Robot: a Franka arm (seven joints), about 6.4 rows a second.
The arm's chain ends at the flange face. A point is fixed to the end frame.
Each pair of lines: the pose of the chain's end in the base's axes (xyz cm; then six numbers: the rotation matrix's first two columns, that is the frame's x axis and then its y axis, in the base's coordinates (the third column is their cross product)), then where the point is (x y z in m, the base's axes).
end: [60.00, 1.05, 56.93, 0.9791, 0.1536, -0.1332, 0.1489, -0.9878, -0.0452]
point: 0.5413 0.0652 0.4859
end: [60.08, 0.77, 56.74, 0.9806, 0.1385, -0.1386, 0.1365, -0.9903, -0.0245]
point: 0.5425 0.0613 0.4830
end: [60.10, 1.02, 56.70, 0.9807, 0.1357, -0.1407, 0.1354, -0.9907, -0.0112]
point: 0.5428 0.0628 0.4819
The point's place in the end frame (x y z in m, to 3 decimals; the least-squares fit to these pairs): -0.038 -0.059 0.092
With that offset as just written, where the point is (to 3 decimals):
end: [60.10, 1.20, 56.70, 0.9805, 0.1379, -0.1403, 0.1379, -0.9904, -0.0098]
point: 0.543 0.064 0.482
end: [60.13, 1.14, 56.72, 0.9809, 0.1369, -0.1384, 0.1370, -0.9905, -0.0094]
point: 0.543 0.064 0.482
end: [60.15, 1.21, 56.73, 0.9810, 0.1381, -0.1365, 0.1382, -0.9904, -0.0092]
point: 0.544 0.064 0.482
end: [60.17, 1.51, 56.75, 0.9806, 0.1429, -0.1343, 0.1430, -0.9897, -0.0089]
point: 0.544 0.067 0.482
